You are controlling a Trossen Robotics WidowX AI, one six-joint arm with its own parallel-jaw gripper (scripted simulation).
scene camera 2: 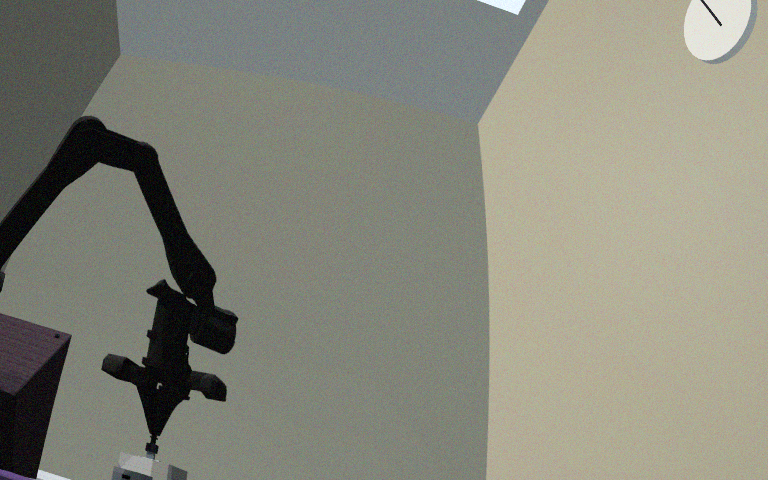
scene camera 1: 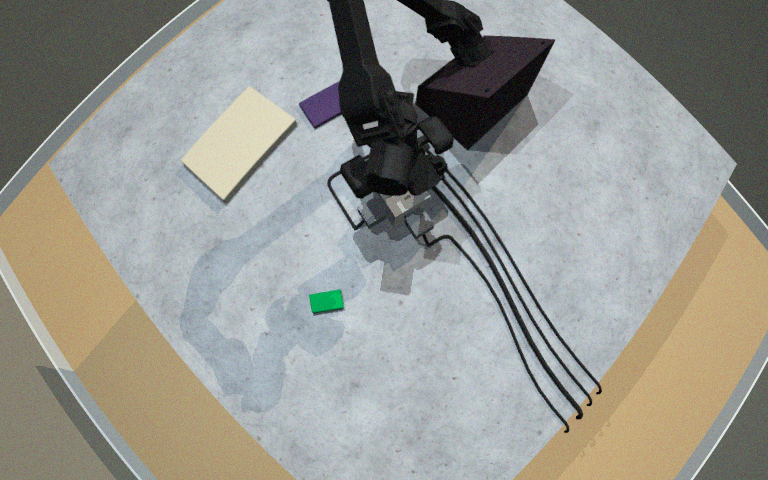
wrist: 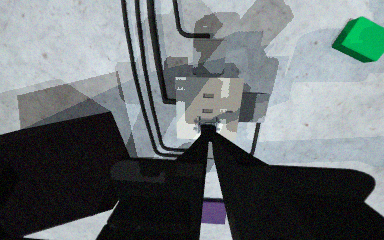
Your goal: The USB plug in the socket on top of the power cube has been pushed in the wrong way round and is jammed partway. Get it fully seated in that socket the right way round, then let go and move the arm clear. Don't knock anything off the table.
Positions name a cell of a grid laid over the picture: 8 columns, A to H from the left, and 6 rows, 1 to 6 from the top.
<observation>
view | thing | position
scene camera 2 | gripper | B6
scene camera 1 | gripper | E3
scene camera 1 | cream pad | C2
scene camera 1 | purple card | D2
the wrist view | gripper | E4
</observation>
